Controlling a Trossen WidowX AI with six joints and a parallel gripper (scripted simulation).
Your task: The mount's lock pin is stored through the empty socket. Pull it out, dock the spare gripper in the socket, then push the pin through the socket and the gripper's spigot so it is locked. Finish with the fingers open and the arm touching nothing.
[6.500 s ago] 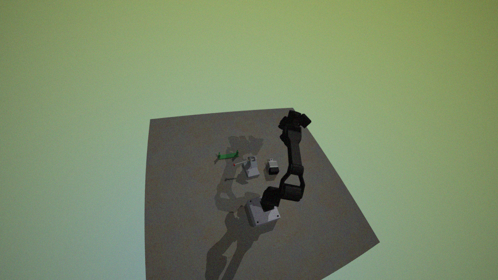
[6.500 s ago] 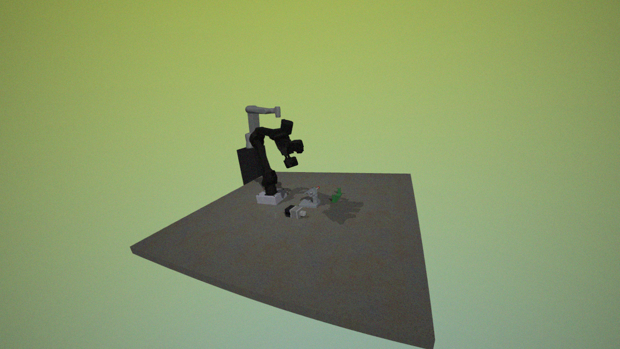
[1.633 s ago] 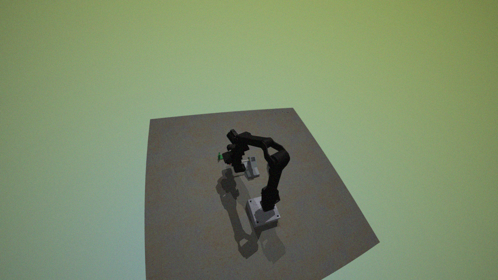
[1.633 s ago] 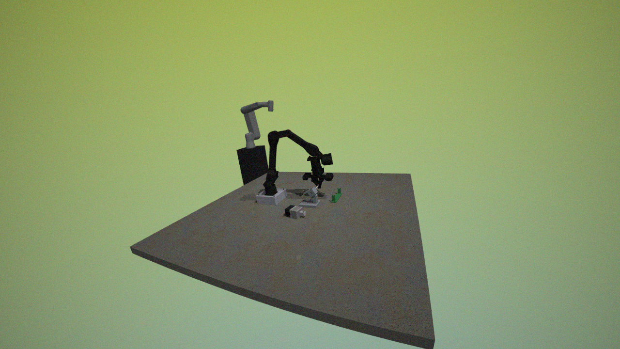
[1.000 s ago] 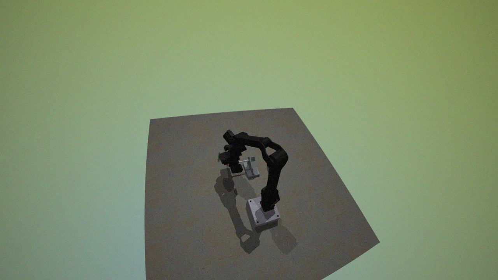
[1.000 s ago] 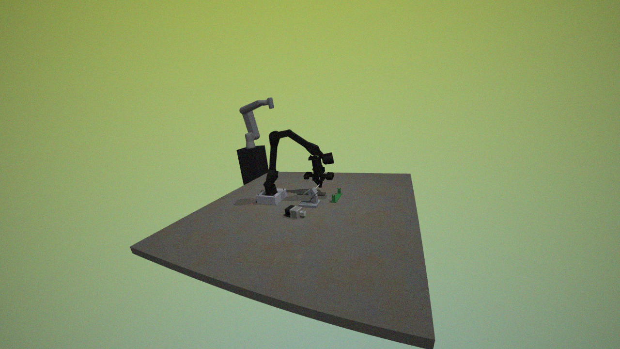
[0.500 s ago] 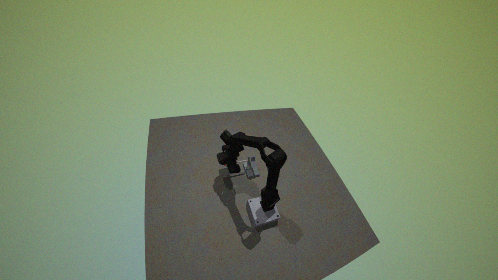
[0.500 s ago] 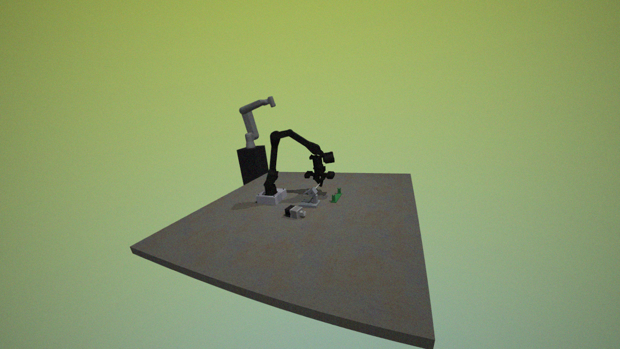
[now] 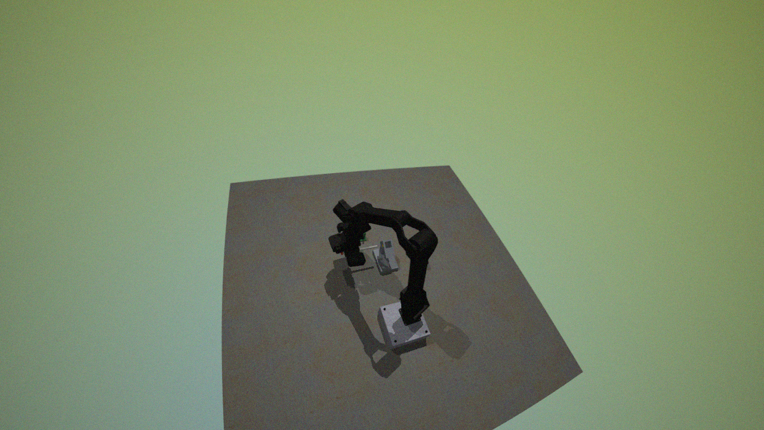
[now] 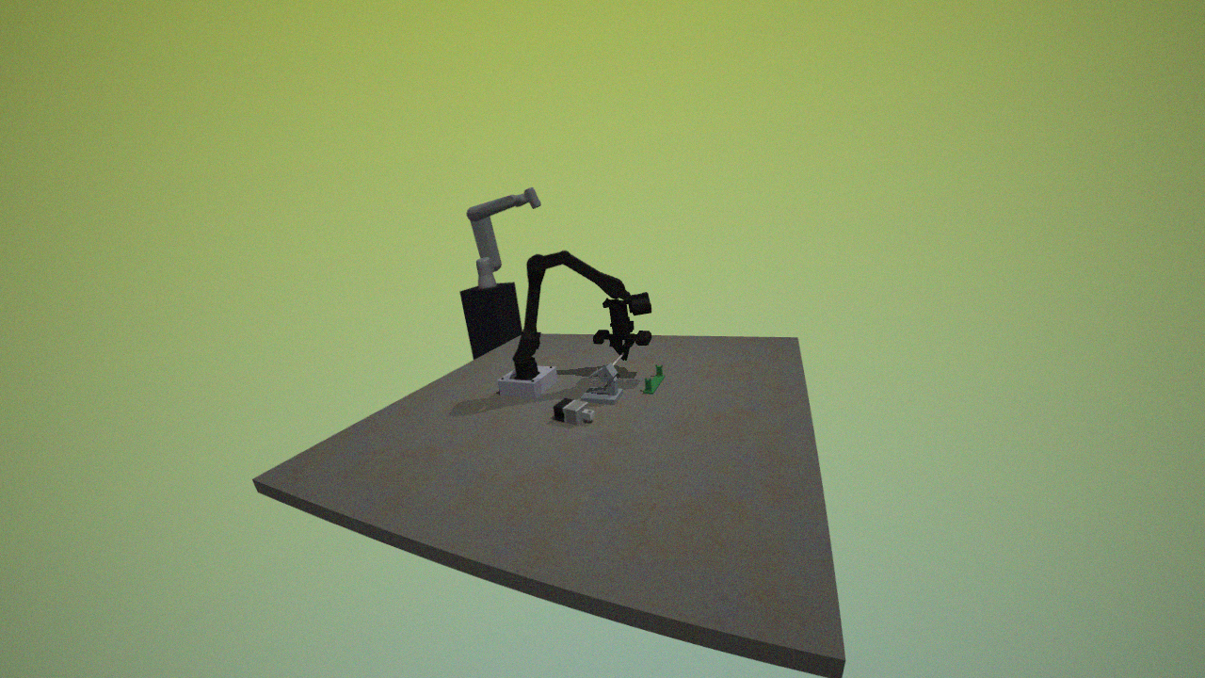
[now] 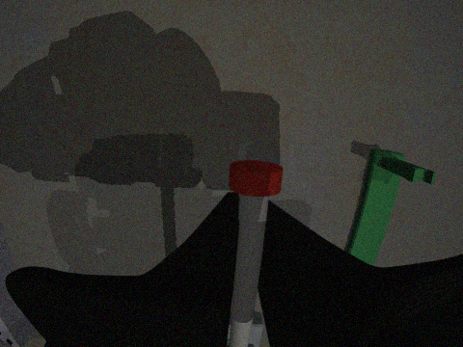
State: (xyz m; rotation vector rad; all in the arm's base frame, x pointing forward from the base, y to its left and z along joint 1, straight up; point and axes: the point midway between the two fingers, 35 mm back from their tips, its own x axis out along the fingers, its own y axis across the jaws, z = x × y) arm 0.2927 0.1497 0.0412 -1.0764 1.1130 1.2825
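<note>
Right now the green cradle is 11 cm ahead of my gripper tip, 5 cm to the right of it and 4 cm below it. Round my gripper tip: socket (1 cm behind, 17 cm to the right, 1 cm below); spare gripper (5 cm behind, 31 cm to the right, 4 cm below).
</note>
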